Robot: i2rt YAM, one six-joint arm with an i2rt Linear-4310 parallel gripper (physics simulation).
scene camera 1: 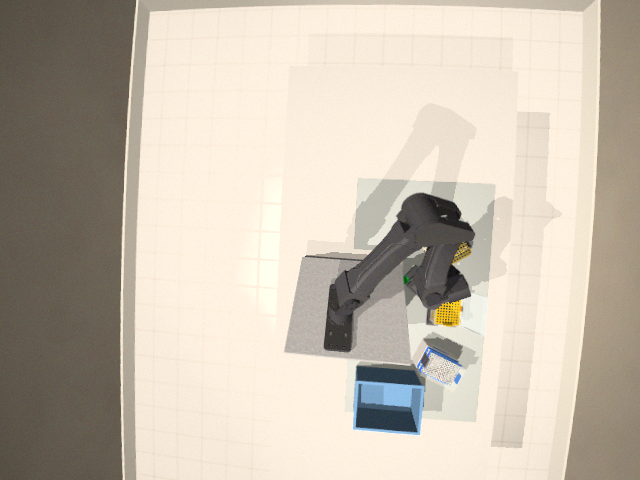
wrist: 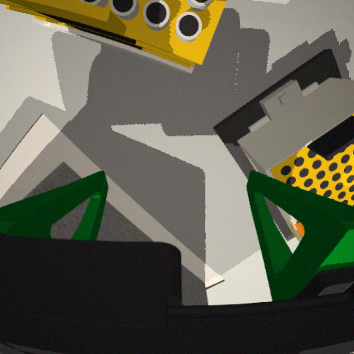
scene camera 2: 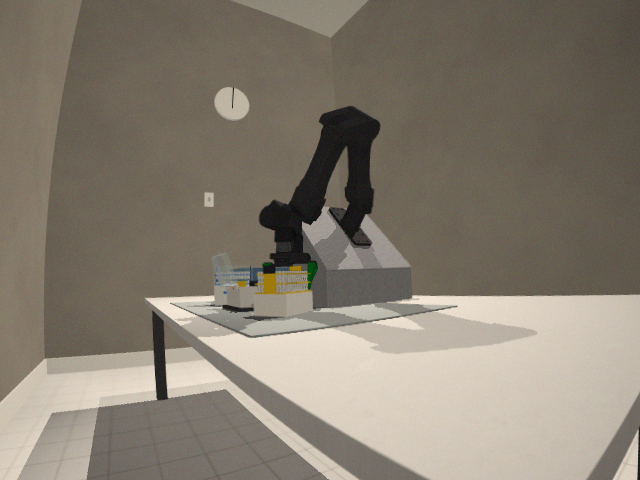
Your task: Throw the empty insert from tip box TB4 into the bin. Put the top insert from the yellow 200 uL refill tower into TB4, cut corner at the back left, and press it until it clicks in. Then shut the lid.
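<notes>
The tip box (scene camera 1: pixel 431 320) (scene camera 2: pixel 240 297) (wrist: pixel 295 120), taken as TB4, holds a yellow insert (scene camera 1: pixel 446 313) (wrist: pixel 325 172) with empty dark holes; its clear lid (scene camera 1: pixel 474 312) stands open. No label is readable. The yellow refill tower (scene camera 1: pixel 461 252) (scene camera 2: pixel 268 282) (wrist: pixel 197 47) shows a yellow top insert with tips, at the upper left in the wrist view and partly under the arm in scene camera 1. My gripper (wrist: pixel 176 178) is open and empty, its green fingers wide apart. In the wrist view the right finger overlaps the tip box's near edge. The light-blue bin (scene camera 1: pixel 388 430) stands at the lower middle of scene camera 1.
A blue-edged box with a tip-filled insert (scene camera 1: pixel 439 367) stands between TB4 and the bin, turned at an angle. The grey sloped arm mount (scene camera 1: pixel 310 310) (scene camera 2: pixel 369 286) stands beside the glassy mat (scene camera 1: pixel 382 211) (scene camera 2: pixel 258 329).
</notes>
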